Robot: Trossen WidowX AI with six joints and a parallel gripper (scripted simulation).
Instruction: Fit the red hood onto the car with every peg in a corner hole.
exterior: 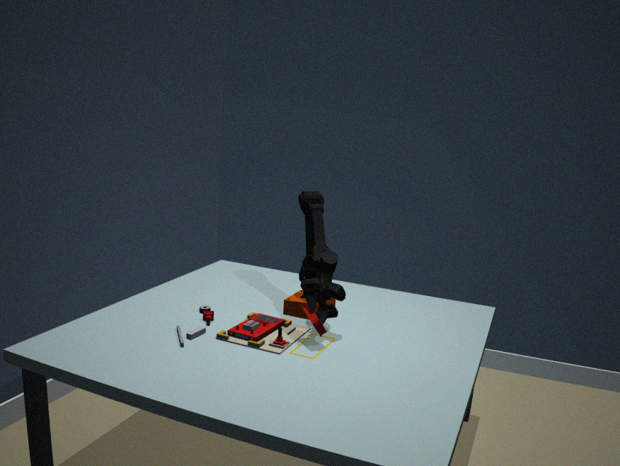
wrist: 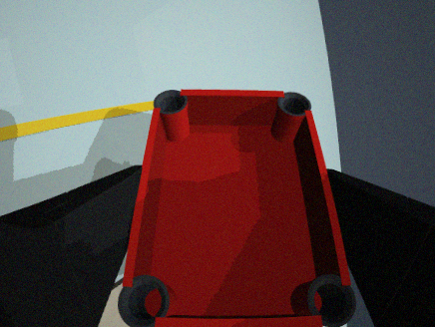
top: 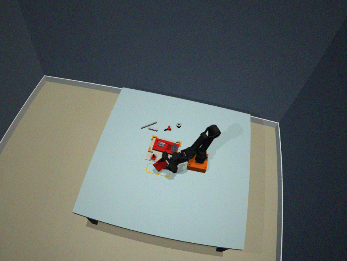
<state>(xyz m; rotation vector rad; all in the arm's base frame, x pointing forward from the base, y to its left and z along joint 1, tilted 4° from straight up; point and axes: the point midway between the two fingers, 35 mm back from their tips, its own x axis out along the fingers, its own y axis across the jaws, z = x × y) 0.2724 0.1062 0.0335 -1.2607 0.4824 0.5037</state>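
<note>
Now: the red hood 10 mm to the right of my gripper tip. From my gripper tip the other things lie so: grey engine block: 210 mm to the right, 60 mm below, 20 mm ahead; then thin rod: 410 mm to the right, 150 mm ahead, 80 mm below; then beige jig plate: 190 mm to the right, 70 mm below.
</note>
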